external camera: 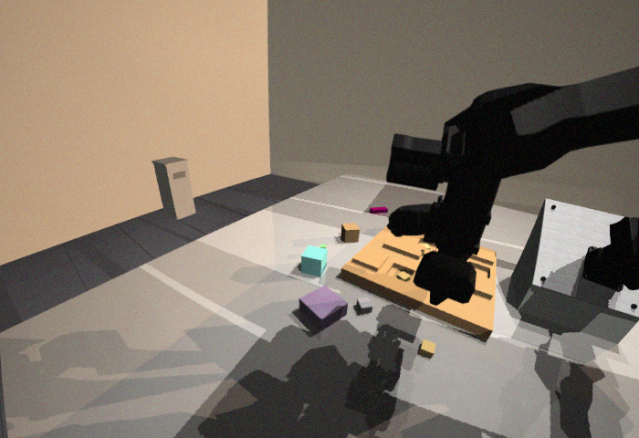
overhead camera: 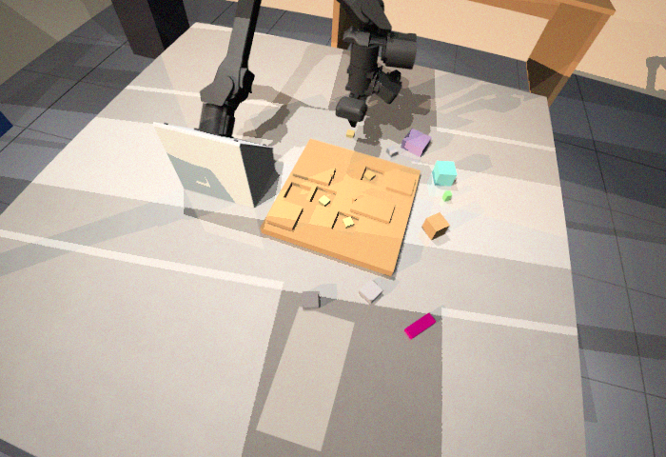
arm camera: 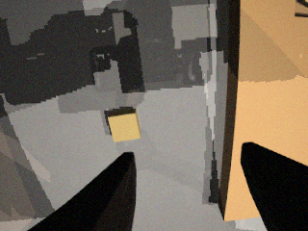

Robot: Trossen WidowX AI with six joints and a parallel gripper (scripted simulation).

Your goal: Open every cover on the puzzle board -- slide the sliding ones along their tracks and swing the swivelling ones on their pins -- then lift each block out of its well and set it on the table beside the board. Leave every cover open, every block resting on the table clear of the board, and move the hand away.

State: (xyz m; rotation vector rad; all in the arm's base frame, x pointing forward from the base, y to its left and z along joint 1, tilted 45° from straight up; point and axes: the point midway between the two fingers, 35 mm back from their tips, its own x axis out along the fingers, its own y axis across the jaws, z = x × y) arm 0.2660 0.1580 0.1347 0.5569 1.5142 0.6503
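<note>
Right now the puzzle board is 4 cm ahead of my gripper tip, 20 cm to the right of it and 6 cm below it. Also, from my gripper tip: small grey cube 11 cm ahead, 1 cm to the left, 8 cm below; then teal cube 25 cm ahead, 2 cm to the right, 6 cm below; then purple block 16 cm ahead, 7 cm to the left, 7 cm below.
</note>
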